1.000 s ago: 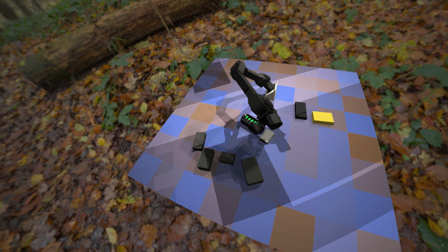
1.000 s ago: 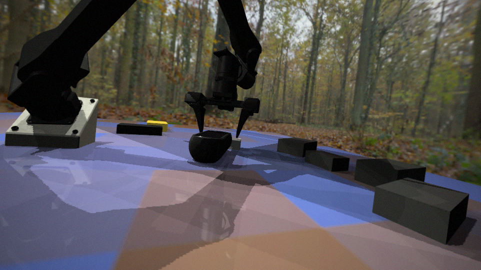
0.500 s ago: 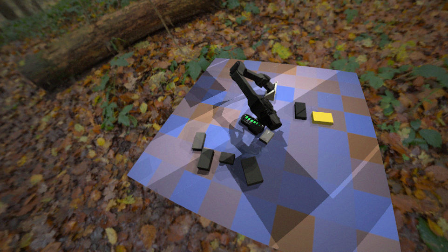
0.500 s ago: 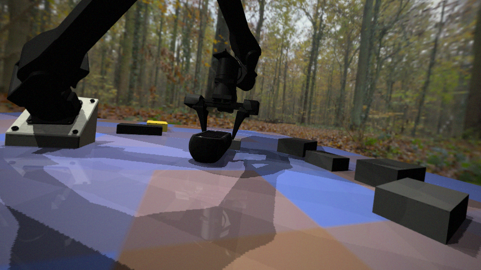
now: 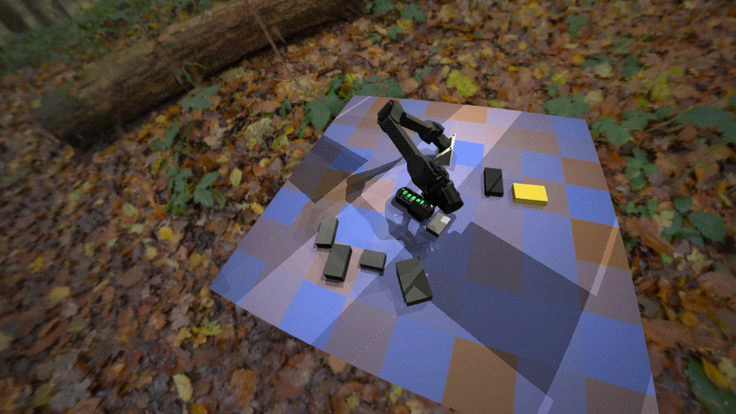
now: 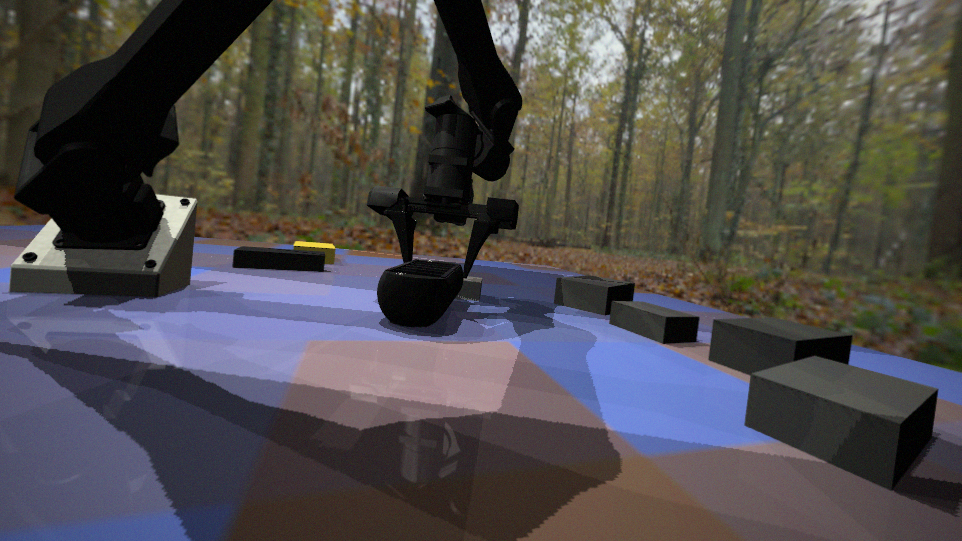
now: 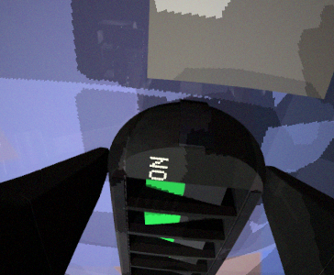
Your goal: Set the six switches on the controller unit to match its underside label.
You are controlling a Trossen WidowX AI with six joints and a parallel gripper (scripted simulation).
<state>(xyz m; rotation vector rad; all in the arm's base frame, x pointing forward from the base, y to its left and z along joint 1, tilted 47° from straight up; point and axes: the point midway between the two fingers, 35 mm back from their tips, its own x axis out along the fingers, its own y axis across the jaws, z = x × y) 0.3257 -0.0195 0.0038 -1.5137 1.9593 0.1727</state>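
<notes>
My gripper tip is now 4 cm short of the white block, 5 cm to the right of it and 2 cm above it. From my gripper tip the other things lie so: dark block (20 cm behind, 23 cm to the left, 2 cm below); yellow block (16 cm behind, 36 cm to the left, 2 cm below).
</notes>
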